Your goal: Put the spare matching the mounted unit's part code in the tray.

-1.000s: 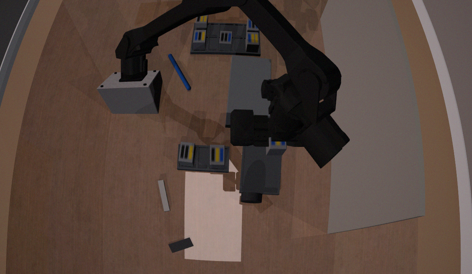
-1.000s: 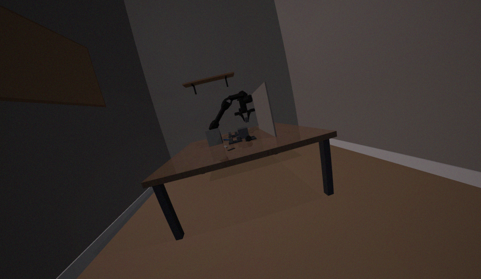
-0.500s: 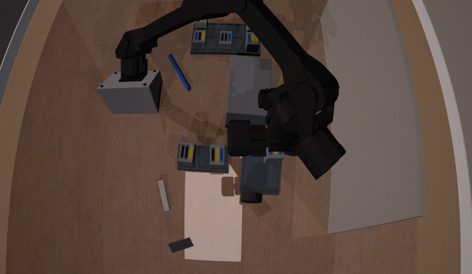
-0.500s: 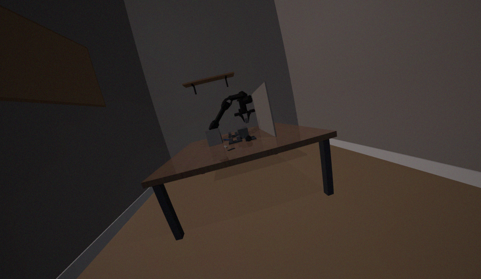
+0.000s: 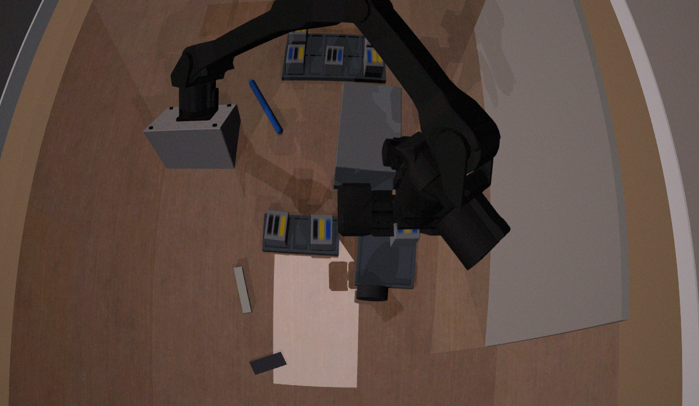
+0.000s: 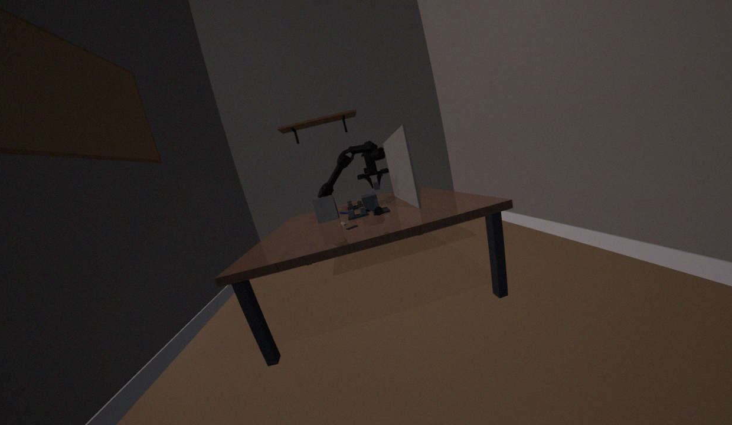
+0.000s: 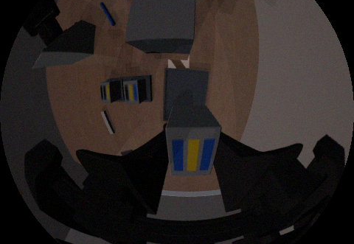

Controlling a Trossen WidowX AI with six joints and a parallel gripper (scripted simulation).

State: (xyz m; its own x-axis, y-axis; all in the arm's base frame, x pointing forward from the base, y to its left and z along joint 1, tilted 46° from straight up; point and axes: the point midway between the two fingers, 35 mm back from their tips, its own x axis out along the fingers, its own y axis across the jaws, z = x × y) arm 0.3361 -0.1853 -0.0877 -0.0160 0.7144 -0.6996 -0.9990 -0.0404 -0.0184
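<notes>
My gripper tip is now 150 mm above the dark grey tray. Round my gripper tip: grey spare (20 mm above); then tall grey box (190 mm to the left, 100 mm below, 40 mm behind); then small rack (150 mm behind, 140 mm below, 20 mm to the left).
</notes>
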